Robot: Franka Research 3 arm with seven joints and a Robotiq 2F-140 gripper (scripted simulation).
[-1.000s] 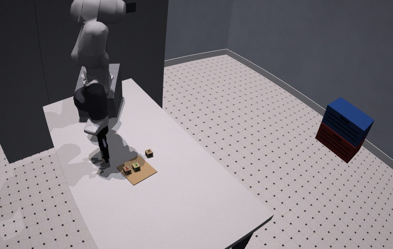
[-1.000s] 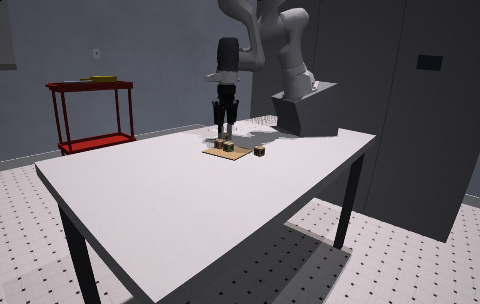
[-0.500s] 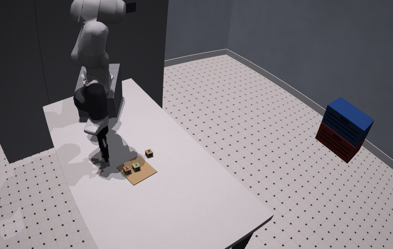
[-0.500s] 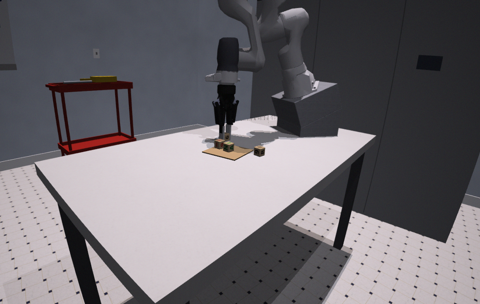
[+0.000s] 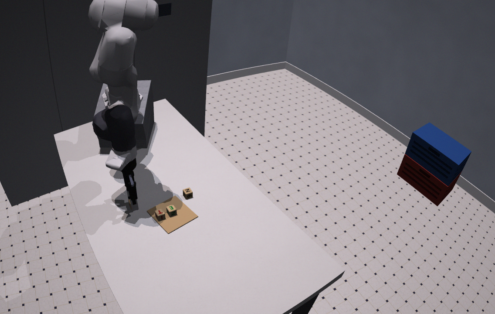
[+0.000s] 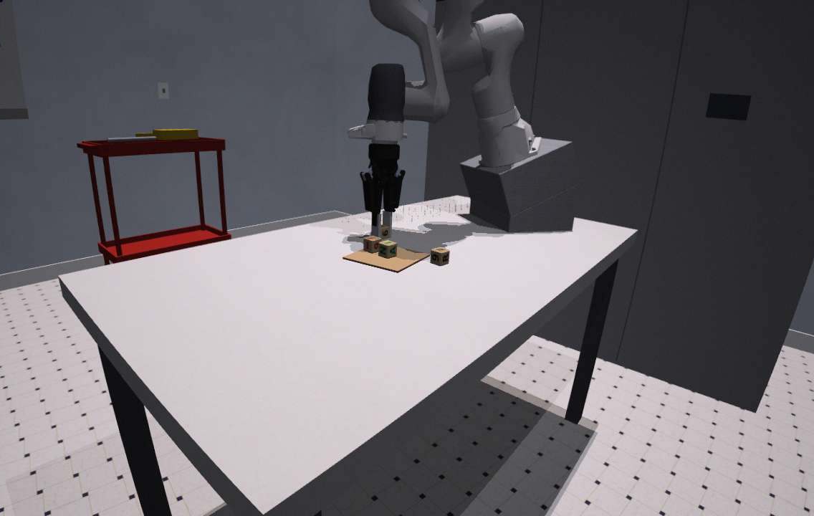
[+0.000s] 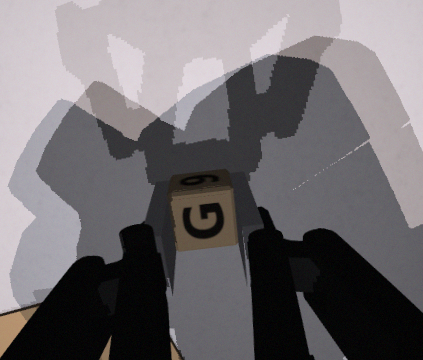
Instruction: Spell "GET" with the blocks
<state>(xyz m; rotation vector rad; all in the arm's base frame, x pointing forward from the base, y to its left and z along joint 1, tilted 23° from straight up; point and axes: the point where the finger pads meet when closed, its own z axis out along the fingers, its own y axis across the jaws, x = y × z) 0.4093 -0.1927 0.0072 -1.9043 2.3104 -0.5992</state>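
The G block is 20 mm below my hand. From my hand the other things lie so: mat: 120 mm ahead, 100 mm to the left, 30 mm below; E block: 120 mm ahead, 100 mm to the left, 10 mm below; T block: 110 mm ahead, 50 mm to the left, 10 mm below.
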